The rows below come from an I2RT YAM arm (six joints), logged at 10 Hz.
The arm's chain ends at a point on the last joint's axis. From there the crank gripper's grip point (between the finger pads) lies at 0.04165 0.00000 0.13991 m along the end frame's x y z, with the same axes.
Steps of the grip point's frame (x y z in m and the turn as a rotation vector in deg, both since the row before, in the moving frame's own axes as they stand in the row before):
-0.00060 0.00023 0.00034 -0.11 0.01 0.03
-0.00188 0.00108 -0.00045 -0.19 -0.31 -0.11
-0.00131 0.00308 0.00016 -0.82 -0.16 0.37
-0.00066 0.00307 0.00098 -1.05 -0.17 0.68
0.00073 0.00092 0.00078 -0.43 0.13 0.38
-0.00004 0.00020 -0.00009 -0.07 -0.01 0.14
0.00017 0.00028 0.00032 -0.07 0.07 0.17
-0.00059 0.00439 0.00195 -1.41 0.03 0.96
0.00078 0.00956 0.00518 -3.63 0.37 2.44
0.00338 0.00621 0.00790 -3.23 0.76 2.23
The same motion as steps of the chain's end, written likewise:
-0.00062 -0.00006 0.00035 -0.11 0.01 0.03
-0.00112 0.00069 -0.00067 -0.19 -0.31 -0.11
-0.00091 0.00081 0.00006 -0.82 -0.16 0.37
-0.00023 0.00001 0.00089 -1.05 -0.17 0.68
0.00042 -0.00041 0.00088 -0.43 0.13 0.38
-0.00002 -0.00007 -0.00010 -0.07 -0.01 0.14
0.00000 -0.00001 0.00037 -0.07 0.07 0.17
-0.00063 0.00025 0.00202 -1.41 0.03 0.96
0.00010 -0.00108 0.00579 -3.63 0.37 2.44
0.00171 -0.00331 0.00873 -3.23 0.76 2.23

